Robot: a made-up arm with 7 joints. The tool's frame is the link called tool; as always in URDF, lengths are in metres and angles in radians. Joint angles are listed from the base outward. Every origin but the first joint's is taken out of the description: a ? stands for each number. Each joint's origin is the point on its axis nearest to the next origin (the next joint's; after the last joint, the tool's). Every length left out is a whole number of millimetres.
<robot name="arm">
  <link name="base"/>
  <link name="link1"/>
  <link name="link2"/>
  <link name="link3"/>
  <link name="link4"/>
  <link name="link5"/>
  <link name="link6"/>
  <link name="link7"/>
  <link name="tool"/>
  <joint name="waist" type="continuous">
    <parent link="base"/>
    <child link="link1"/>
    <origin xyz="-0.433 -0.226 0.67" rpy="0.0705 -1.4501 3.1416"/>
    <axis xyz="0 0 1"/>
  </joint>
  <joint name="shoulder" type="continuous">
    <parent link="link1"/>
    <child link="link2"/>
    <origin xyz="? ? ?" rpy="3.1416 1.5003 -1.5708"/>
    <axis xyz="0 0 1"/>
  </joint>
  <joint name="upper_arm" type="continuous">
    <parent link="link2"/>
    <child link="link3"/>
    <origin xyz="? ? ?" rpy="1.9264 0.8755 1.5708"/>
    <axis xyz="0 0 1"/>
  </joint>
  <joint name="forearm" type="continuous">
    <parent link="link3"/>
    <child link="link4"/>
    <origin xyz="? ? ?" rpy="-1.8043 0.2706 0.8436"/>
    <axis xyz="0 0 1"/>
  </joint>
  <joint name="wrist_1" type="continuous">
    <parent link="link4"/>
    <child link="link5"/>
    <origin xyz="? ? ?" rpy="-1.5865 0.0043 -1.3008"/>
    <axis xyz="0 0 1"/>
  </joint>
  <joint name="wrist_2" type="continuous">
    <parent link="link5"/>
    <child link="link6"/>
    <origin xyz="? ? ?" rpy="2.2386 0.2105 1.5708"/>
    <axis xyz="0 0 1"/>
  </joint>
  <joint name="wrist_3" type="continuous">
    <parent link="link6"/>
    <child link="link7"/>
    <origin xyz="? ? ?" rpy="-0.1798 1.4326 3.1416"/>
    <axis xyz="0 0 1"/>
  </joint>
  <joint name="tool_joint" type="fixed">
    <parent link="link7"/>
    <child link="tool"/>
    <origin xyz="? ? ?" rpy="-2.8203 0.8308 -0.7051"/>
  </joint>
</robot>
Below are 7 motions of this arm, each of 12 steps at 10 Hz.
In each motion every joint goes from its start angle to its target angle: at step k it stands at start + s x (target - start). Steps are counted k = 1, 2, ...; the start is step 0. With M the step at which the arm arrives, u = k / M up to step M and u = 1 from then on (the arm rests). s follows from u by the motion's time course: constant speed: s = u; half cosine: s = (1 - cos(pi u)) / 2; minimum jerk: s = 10 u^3 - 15 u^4 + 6 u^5.
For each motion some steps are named. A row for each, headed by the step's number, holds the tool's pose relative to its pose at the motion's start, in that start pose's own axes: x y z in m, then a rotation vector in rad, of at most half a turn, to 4 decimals.
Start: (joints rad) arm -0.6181 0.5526 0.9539 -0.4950 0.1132 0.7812 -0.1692
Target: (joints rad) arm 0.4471 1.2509 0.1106 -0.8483 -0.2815 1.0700 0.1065
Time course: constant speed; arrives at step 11
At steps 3, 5, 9, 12:
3: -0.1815 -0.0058 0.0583 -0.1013 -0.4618 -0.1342
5: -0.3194 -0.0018 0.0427 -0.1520 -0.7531 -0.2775
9: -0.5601 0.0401 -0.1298 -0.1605 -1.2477 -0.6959
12: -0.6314 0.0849 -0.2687 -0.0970 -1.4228 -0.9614

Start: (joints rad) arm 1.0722 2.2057 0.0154 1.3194 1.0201 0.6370 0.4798
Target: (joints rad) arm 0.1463 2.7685 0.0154 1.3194 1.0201 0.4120 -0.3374
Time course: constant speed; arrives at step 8
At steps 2, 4, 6, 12:
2: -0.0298 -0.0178 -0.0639 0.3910 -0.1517 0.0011
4: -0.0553 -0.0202 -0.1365 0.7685 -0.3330 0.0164
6: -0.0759 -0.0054 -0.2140 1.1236 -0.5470 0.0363
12: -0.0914 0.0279 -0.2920 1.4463 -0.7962 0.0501

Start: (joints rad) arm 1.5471 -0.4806 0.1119 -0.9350 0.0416 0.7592 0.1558
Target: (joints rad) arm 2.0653 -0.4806 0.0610 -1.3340 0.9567 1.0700 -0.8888
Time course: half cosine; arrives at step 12
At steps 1, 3, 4, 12:
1: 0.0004 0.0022 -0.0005 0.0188 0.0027 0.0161
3: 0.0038 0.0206 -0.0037 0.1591 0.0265 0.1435
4: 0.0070 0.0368 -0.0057 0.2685 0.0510 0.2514
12: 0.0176 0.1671 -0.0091 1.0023 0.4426 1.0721

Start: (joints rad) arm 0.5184 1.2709 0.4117 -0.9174 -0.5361 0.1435 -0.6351
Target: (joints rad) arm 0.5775 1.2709 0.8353 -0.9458 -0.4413 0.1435 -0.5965
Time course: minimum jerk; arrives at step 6
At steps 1, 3, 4, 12:
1: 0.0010 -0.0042 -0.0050 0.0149 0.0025 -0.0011
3: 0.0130 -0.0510 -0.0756 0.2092 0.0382 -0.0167
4: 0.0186 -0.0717 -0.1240 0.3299 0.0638 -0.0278
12: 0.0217 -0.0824 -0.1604 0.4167 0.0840 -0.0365

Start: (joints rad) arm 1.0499 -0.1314 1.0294 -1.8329 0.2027 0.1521 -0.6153
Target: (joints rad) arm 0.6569 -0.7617 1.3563 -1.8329 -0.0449 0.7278 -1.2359
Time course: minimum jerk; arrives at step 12
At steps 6, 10, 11, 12:
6: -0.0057 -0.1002 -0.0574 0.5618 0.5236 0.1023
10: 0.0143 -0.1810 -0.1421 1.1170 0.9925 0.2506
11: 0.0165 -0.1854 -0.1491 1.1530 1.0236 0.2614
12: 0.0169 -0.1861 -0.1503 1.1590 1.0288 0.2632

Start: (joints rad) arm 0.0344 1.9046 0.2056 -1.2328 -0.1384 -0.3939 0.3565
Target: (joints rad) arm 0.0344 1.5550 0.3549 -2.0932 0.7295 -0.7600 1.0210
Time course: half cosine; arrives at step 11
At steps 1, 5, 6, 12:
1: -0.0038 0.0013 -0.0105 0.0220 0.0084 -0.0193
5: -0.1318 0.0818 -0.1922 0.3557 0.3454 -0.4294
6: -0.1974 0.1275 -0.2290 0.4117 0.5308 -0.5634
12: -0.4247 0.2647 -0.2122 0.3464 1.2385 -0.8451

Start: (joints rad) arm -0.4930 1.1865 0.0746 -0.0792 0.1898 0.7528 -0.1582
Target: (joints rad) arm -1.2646 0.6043 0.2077 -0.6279 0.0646 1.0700 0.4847
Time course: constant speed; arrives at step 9
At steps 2, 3, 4, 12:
2: 0.1104 0.0505 0.0127 -0.2966 0.1030 0.1961
3: 0.1638 0.0864 0.0086 -0.4434 0.1467 0.3003
4: 0.2140 0.1279 -0.0043 -0.5868 0.1851 0.4098
12: 0.3731 0.3620 -0.2150 -1.1700 0.2993 1.0595

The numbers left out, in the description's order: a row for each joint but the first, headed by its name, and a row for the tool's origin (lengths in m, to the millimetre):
shoulder: -0.213 -0.014 0
upper_arm: 0.009 -0.036 0
forearm: 0.11 -0.082 0
wrist_1: 0.168 -0.006 0
wrist_2: -0.293 0.195 0
wrist_3: -0.115 -0.115 0
tool: 0.026 -0.055 0

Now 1 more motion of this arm.
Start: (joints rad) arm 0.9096 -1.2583 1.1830 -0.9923 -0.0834 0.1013 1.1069
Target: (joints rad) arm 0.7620 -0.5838 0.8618 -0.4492 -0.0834 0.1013 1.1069
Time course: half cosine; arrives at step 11
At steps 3, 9, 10, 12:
3: -0.0197 -0.0778 -0.0030 -0.0295 0.0042 -0.1894
9: -0.2842 -0.3206 -0.0162 -0.2512 0.1977 -0.9907
10: -0.3134 -0.3289 -0.0142 -0.2755 0.2247 -1.0506
12: -0.3236 -0.3313 -0.0132 -0.2840 0.2343 -1.0709

